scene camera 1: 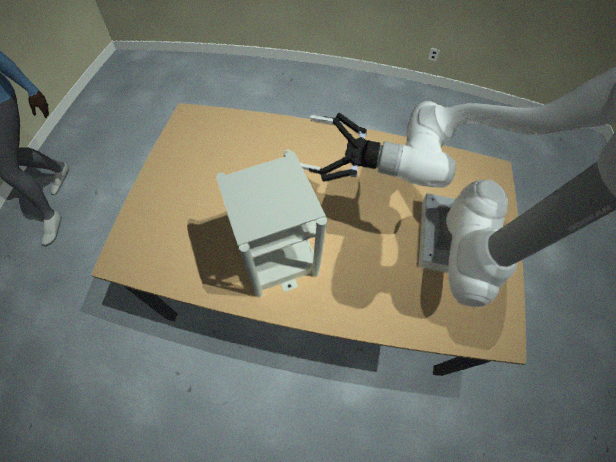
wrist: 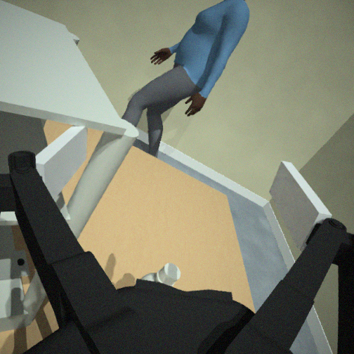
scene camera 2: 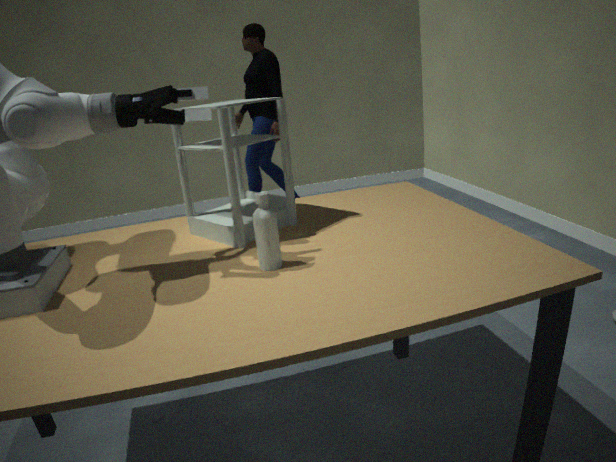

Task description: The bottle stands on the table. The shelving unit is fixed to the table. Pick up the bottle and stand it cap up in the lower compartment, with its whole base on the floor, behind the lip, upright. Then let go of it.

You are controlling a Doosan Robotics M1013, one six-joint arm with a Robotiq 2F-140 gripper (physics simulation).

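Places are measured from the arm's base along level axes (x ahead, y left, z up), in centimetres.
Pixels of known places: gripper, fingertip midpoint: [scene camera 1: 304,141] [scene camera 2: 209,104].
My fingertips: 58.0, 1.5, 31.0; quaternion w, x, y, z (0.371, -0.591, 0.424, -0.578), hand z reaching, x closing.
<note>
Behind a point stands the place of what it marks, as x, y, z.
The white bottle [scene camera 2: 268,237] {66.3, -12.3, 1.5} stands upright on the table [scene camera 2: 380,280] {86.6, -27.0, -6.6}, beside a corner post of the shelving unit [scene camera 1: 272,200] {61.4, 22.3, 30.3} [scene camera 2: 231,175] {60.9, 4.9, 13.0} [wrist: 45,65]. In the wrist view, the bottle's cap [wrist: 170,273] shows low in the middle, above the black gripper body, which hides much of the bottle. I cannot make out the bottle in scene camera 1. The unit stands upright, its lower compartment closed in by a low lip [scene camera 2: 212,229] {53.9, 14.0, -3.1}. My gripper [scene camera 1: 312,143] {58.0, 1.5, 31.0} [scene camera 2: 200,104] {58.0, 1.5, 31.0} [wrist: 182,159] is open and empty, pointing sideways at about the height of the unit's top board, well above the bottle.
The unit's top board and a round post [wrist: 102,177] are close to one finger. The arm's base [scene camera 1: 437,232] {8.9, 2.5, -0.2} [scene camera 2: 30,295] {12.6, -13.5, -2.3} is fixed at the other end of the table. A small white plate [scene camera 1: 289,285] {55.6, 31.1, -5.8} lies by the unit. People stand beyond the table.
</note>
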